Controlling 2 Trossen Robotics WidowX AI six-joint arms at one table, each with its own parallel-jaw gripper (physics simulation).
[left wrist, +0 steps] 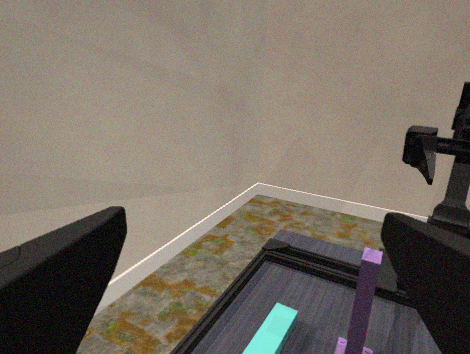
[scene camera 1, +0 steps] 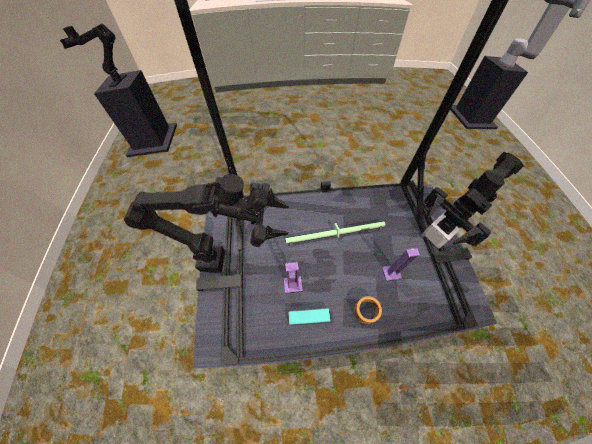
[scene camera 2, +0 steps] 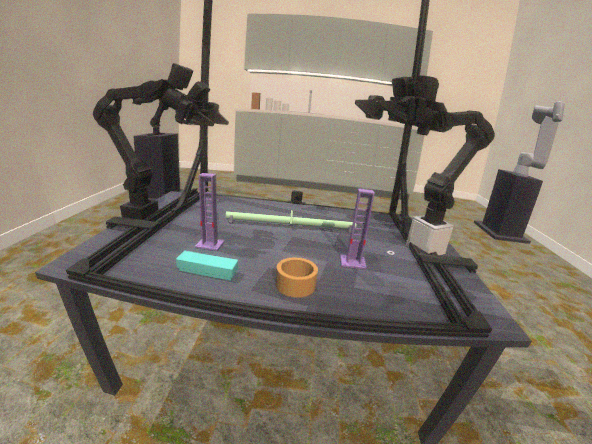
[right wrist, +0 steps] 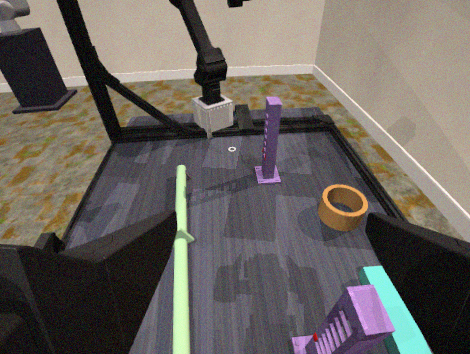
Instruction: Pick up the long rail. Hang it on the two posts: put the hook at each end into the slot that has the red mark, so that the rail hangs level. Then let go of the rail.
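Pixels of known places: left gripper, fingertip midpoint: (left wrist: 255, 221) (scene camera 1: 440, 230) (scene camera 2: 366, 102); right gripper, fingertip midpoint: (scene camera 1: 288, 220) (scene camera 2: 221, 124) (right wrist: 271, 220); left arm's base at its link origin: (scene camera 1: 446, 226) (scene camera 2: 433, 221) (right wrist: 211, 99); right arm's base at its link origin: (scene camera 1: 208, 256) (scene camera 2: 139, 203).
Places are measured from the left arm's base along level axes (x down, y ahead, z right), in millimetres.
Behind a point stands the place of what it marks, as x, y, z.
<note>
The long light-green rail (scene camera 1: 312, 236) @(74, 484, 339) (scene camera 2: 260, 218) @(82, 481, 330) (right wrist: 181, 270) @(73, 444, 323) lies on the table behind the posts, with a small fin at its middle. Two upright purple slotted posts stand apart: the picture-left post (scene camera 1: 292, 277) @(43, 668, 229) (scene camera 2: 208, 212) @(6, 672, 228) (left wrist: 364, 300) @(-38, 655, 211) (right wrist: 367, 312) @(-108, 675, 224) and the picture-right post (scene camera 1: 404, 261) @(-62, 326, 8) (scene camera 2: 361, 225) @(-13, 297, 16) (right wrist: 270, 137) @(-27, 319, 25). Both have red marks low down in scene camera 2. My right gripper (scene camera 1: 287, 219) @(-239, 624, 303) (scene camera 2: 220, 116) @(-239, 624, 303) (right wrist: 271, 220) @(-239, 624, 303) is open and empty, above the table near the rail's picture-left end. My left gripper (scene camera 1: 442, 223) @(-325, 350, 0) (scene camera 2: 357, 102) @(-325, 350, 0) (left wrist: 255, 221) @(-325, 350, 0) is open and empty, high near its own base.
A teal block (scene camera 1: 309, 316) @(71, 699, 76) (scene camera 2: 207, 266) @(76, 701, 52) (left wrist: 272, 330) @(71, 702, 78) (right wrist: 400, 312) @(71, 706, 75) lies in front of the picture-left post. An orange ring (scene camera 1: 358, 311) @(56, 544, -20) (scene camera 2: 296, 286) @(75, 525, -81) (right wrist: 337, 218) @(71, 525, 5) lies at the front, between the posts' positions and nearer the picture-right one. Black frame bars border the table, with tall uprights at the back.
</note>
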